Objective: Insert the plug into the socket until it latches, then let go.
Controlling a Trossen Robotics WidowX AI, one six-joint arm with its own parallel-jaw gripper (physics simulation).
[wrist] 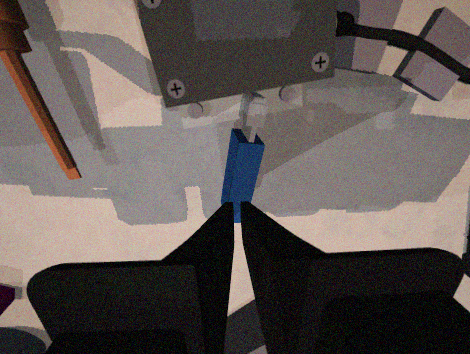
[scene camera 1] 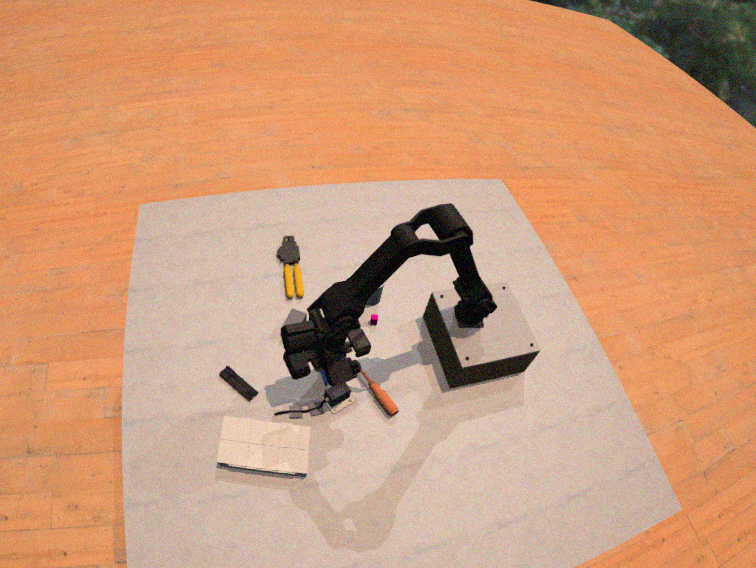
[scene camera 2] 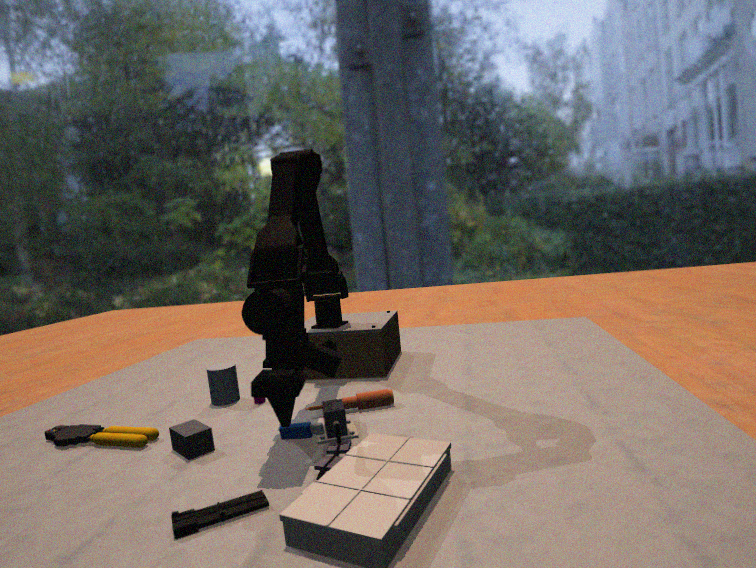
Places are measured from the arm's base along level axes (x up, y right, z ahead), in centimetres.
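Where they show: gripper, fingertip midpoint: (wrist: pixel 236 209) (scene camera 2: pixel 286 426); arm's base, origin of the base link: (scene camera 1: pixel 468 316) (scene camera 2: pixel 330 325).
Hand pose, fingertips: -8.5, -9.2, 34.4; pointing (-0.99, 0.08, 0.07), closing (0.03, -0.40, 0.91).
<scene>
Each offset is from my fingertips to the top centre of the thing, as dx, dy, dz. "pt": to the spot under its first point.
The blue plug {+0.3, -2.3, -0.6} (scene camera 1: pixel 324 378) (scene camera 2: pixel 296 431) (wrist: pixel 246 170) lies low over the mat, its grey tip pointing at the dark socket housing {+2.6, -7.0, -2.6} (scene camera 1: pixel 337 393) (scene camera 2: pixel 334 418) (wrist: pixel 240 62). In the wrist view the plug is a little skewed and two of its sides show. Its grey tip reaches the housing's front edge; how deep it sits is hidden. My gripper (scene camera 2: pixel 286 425) (wrist: pixel 236 209) is at the plug's rear end. A narrow strip of blue shows between its slightly parted fingertips, and it is shut on the plug. In scene camera 1 the arm hides the fingertips.
An orange screwdriver {+0.8, -5.0, -11.9} (scene camera 1: pixel 383 398) (scene camera 2: pixel 374 399) (wrist: pixel 45 115) lies beside the socket. A black cable {pt -1.3, -10.1, +3.2} (wrist: pixel 390 35) leaves the housing near a pale tiled box {+1.6, -19.9, +13.2} (scene camera 1: pixel 264 445) (scene camera 2: pixel 366 488). A black bar {-0.3, -4.0, +19.8} (scene camera 1: pixel 238 383) (scene camera 2: pixel 220 514), pliers {pt -0.4, +26.5, +7.0} (scene camera 1: pixel 293 280) (scene camera 2: pixel 122 436), grey cube {+1.6, +12.5, +6.7} (scene camera 2: pixel 191 438) and cylinder {+5.1, +22.7, -12.9} (scene camera 2: pixel 223 384) stand around.
</scene>
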